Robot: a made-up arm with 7 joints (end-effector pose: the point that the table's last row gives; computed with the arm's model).
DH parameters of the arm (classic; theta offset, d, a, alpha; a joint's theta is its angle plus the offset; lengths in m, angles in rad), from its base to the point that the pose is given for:
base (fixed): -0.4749 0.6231 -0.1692 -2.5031
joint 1: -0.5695 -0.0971 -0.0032 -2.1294
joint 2: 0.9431 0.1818 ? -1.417
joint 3: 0 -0.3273 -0.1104 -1.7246
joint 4: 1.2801 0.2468 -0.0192 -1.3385
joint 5: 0 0.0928 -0.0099 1.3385
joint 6: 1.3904 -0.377 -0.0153 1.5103
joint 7: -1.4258 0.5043 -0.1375 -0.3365
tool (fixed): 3.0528 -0.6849 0 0
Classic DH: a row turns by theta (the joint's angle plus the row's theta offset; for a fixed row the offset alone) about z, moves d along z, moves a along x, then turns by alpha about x.
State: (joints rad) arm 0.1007 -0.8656 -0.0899 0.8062 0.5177 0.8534 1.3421
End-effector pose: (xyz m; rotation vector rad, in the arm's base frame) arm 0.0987 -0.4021 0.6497 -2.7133 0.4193 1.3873
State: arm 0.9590 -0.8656 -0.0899 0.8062 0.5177 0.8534 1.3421
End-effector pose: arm -0.2878 -0.4310 0.4993 -1.7776 1.0196 1.6573
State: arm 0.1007 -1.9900 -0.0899 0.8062 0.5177 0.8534 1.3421
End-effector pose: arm -0.1141 -0.3781 0.3906 1.5800 -0.3154 -2.6680
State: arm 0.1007 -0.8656 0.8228 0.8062 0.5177 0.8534 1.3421
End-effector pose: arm 0.2362 -0.2182 0.7316 2.3607 0.4523 -0.9084
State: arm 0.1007 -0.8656 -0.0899 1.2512 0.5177 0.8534 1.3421
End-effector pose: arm 0.1903 -0.4114 0.5429 -2.3520 0.3484 1.9640
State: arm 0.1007 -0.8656 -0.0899 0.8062 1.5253 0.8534 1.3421
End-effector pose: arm 0.3133 -0.0165 0.9158 1.7951 -0.6065 -1.2451
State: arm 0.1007 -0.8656 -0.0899 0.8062 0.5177 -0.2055 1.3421
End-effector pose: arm 0.0648 -0.3113 0.8433 3.0929 0.2374 0.0318
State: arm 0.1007 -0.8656 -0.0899 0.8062 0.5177 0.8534 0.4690
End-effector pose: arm 0.1721 -0.2626 0.4907 -2.1632 -0.6225 1.4135
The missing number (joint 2, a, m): 0.1479
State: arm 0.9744 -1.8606 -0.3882 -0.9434 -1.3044 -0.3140 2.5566
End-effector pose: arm -0.6149 0.2201 -0.0397 -0.6669 1.5413 -1.1031
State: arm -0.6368 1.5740 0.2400 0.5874 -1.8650 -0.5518 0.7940
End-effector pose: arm -0.2018 0.1410 1.5227 1.8786 -1.7422 -1.1098
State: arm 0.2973 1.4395 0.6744 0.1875 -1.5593 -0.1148 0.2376
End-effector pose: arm -0.0961 -0.1417 1.2869 -0.5752 1.9657 0.8909
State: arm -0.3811 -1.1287 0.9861 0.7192 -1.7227 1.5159 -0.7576
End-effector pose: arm -0.1177 0.0126 0.2315 1.2448 -1.3439 0.5232
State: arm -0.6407 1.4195 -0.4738 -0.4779 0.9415 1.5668 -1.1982
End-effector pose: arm -0.3430 0.1109 0.8751 0.2864 1.7193 1.6569
